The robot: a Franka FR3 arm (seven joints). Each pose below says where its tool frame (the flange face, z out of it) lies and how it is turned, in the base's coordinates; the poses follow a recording.
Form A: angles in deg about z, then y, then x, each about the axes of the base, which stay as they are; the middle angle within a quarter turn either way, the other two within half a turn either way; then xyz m.
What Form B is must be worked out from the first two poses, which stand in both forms.
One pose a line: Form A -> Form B
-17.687, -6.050, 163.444, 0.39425, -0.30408, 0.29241 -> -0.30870, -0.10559, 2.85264, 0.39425, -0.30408, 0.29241
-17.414, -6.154, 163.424, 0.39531, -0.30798, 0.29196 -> -0.30393, -0.10741, 2.85229, 0.39531, -0.30798, 0.29196
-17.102, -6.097, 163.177, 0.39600, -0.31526, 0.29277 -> -0.29849, -0.10641, 2.84798, 0.39600, -0.31526, 0.29277
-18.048, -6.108, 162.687, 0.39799, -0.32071, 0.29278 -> -0.31500, -0.10660, 2.83942, 0.39799, -0.32071, 0.29278
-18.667, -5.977, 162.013, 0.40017, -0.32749, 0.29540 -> -0.32580, -0.10432, 2.82766, 0.40017, -0.32749, 0.29540
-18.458, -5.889, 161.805, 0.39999, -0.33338, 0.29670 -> -0.32215, -0.10278, 2.82403, 0.39999, -0.33338, 0.29670
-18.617, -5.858, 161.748, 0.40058, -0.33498, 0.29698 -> -0.32493, -0.10224, 2.82304, 0.40058, -0.33498, 0.29698
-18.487, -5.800, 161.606, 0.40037, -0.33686, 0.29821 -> -0.32266, -0.10123, 2.82056, 0.40037, -0.33686, 0.29821
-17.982, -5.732, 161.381, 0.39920, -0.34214, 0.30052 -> -0.31385, -0.10004, 2.81663, 0.39920, -0.34214, 0.30052
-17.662, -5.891, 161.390, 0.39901, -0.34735, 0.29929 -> -0.30826, -0.10282, 2.81679, 0.39901, -0.34735, 0.29929
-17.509, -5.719, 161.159, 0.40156, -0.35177, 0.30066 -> -0.30559, -0.09982, 2.81276, 0.40156, -0.35177, 0.30066
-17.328, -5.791, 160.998, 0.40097, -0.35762, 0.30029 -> -0.30243, -0.10107, 2.80995, 0.40097, -0.35762, 0.30029
